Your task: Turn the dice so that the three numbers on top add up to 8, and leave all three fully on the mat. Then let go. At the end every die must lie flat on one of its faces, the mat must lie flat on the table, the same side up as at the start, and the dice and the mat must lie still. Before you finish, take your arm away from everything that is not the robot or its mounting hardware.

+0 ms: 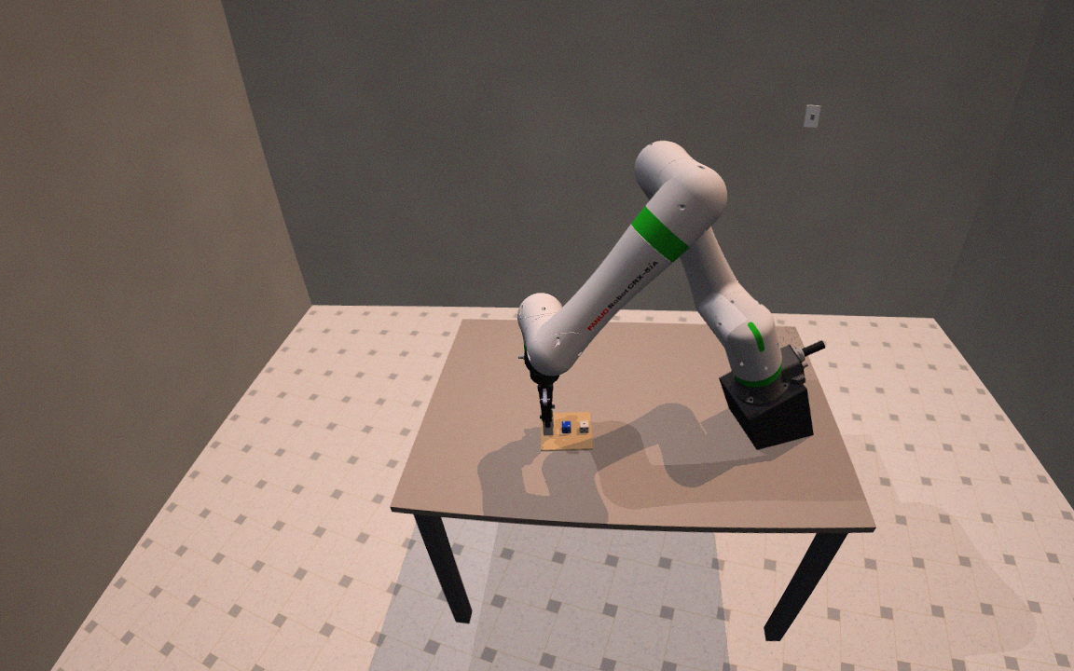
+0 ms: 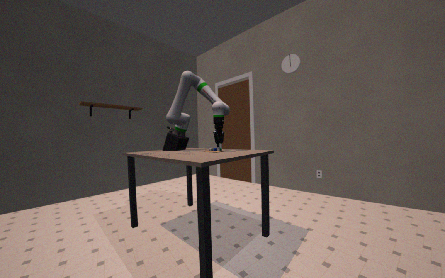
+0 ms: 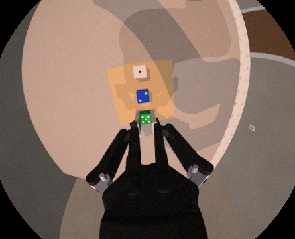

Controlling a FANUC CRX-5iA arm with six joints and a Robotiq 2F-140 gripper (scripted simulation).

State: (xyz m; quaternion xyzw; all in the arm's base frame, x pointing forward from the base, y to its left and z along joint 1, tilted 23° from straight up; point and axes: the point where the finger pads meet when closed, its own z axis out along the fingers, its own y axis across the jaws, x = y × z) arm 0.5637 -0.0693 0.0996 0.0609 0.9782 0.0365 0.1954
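My gripper is now 20 mm above the green die. Also, from my hand: mat: 50 mm behind, 40 mm below, 10 mm to the left; then blue die: 50 mm behind, 20 mm below, 10 mm to the left; then white die: 100 mm behind, 20 mm below, 10 mm to the left.
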